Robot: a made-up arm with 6 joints. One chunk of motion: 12 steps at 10 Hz.
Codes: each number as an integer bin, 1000 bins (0 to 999) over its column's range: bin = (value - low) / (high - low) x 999, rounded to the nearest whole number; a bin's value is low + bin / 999 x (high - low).
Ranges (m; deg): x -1.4..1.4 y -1.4..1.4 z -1.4..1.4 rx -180..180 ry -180..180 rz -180..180
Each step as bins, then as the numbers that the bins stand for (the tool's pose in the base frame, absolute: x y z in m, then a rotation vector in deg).
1 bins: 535 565 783 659 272 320
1 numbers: 0.0995 0.1836 0.7946 57.48 -81.98 -64.68
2 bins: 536 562 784 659 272 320
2 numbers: 0.1023 0.1752 0.7974 57.48 -81.98 -64.68
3 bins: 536 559 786 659 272 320
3 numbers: 0.1023 0.1668 0.8030 57.48 -81.98 -64.68
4 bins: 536 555 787 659 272 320
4 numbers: 0.1023 0.1556 0.8058 57.48 -81.98 -64.68
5 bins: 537 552 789 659 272 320
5 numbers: 0.1051 0.1471 0.8114 57.48 -81.98 -64.68
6 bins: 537 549 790 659 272 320
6 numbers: 0.1051 0.1387 0.8142 57.48 -81.98 -64.68
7 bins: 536 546 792 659 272 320
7 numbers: 0.1023 0.1303 0.8198 57.48 -81.98 -64.68
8 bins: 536 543 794 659 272 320
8 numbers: 0.1023 0.1219 0.8254 57.48 -81.98 -64.68
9 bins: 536 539 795 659 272 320
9 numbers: 0.1023 0.1107 0.8282 57.48 -81.98 -64.68
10 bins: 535 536 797 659 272 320
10 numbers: 0.0995 0.1023 0.8338 57.48 -81.98 -64.68
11 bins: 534 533 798 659 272 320
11 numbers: 0.0967 0.0939 0.8366 57.48 -81.98 -64.68
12 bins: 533 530 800 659 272 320
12 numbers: 0.0939 0.0855 0.8422 57.48 -81.98 -64.68
